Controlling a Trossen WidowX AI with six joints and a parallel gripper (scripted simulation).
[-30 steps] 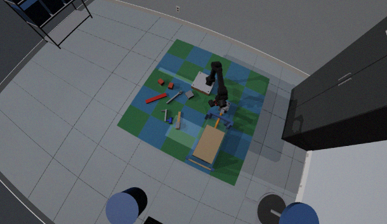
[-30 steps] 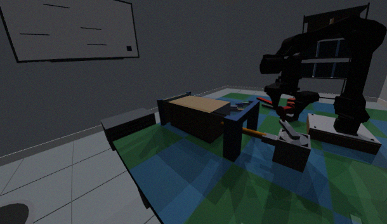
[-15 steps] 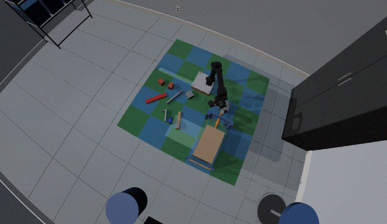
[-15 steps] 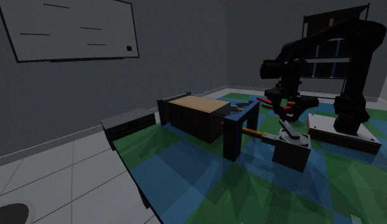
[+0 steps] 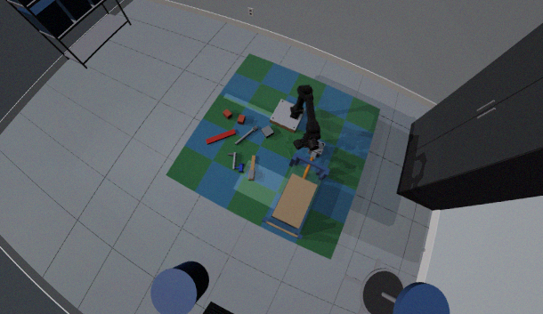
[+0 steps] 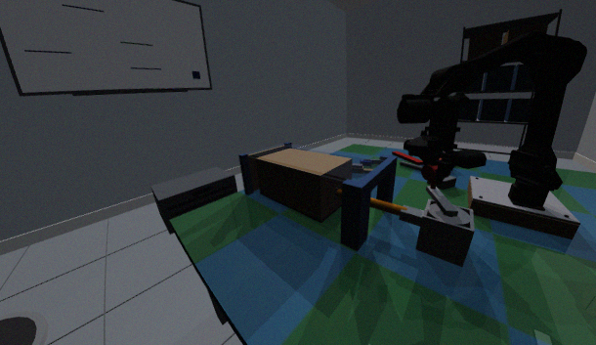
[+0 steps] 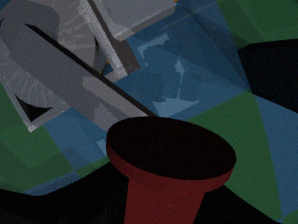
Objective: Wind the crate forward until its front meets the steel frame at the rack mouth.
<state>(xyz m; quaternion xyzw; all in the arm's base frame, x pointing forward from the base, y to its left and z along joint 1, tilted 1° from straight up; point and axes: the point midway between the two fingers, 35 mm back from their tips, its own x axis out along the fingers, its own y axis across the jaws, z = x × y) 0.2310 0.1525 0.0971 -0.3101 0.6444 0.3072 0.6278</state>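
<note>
Now: gripper tip 2 cm below the red knob. From my gripper tip the other things lie so: grey crank arm (3 cm to the left, 2 cm behind, 1 cm below); blue steel frame (12 cm ahead, 9 cm to the left, 1 cm below); grey winch (8 cm to the left, 8 cm below, 5 cm behind).
</note>
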